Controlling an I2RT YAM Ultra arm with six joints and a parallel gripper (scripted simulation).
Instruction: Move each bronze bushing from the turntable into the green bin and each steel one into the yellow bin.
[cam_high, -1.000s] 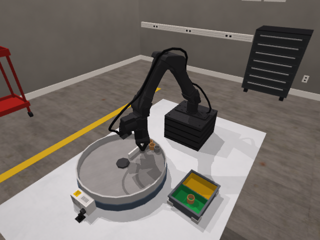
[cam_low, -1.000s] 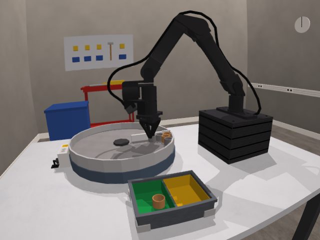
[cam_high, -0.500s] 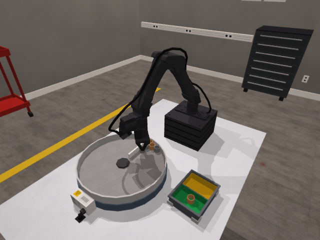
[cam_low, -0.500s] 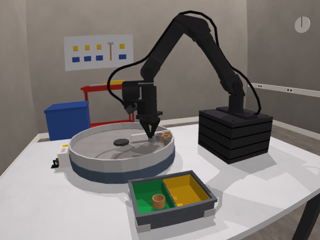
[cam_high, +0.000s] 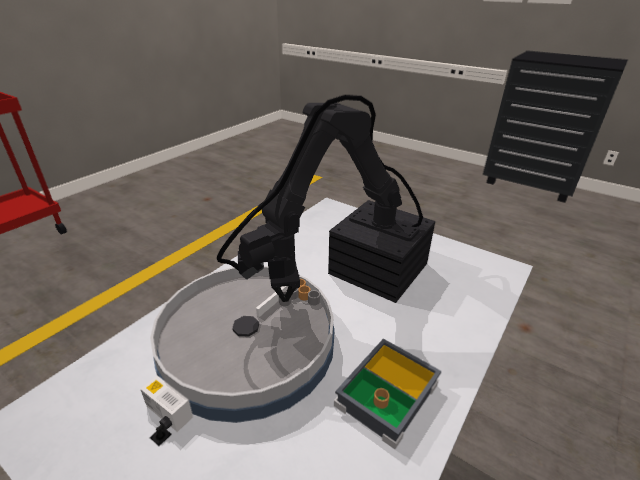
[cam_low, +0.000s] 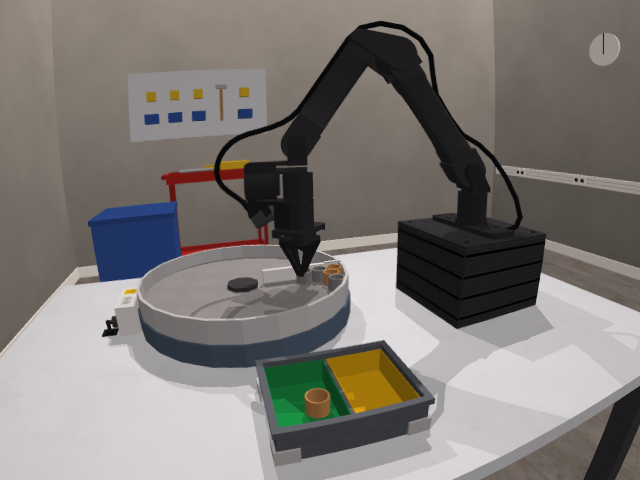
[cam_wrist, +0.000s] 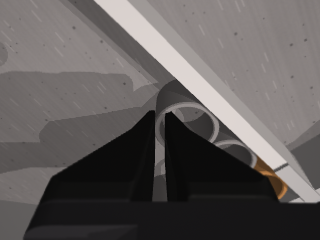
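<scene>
My hand is 32 cm to the right of the dark grey tray, 6 cm above it and 5 cm short of it. The rest, counted from my hand: turntable 11 cm ahead, 3 cm to the right, 3 cm below; then green bin 32 cm to the left, 9 cm ahead, 6 cm below; then yellow bin 33 cm to the left, 6 cm below, 1 cm ahead.
</scene>
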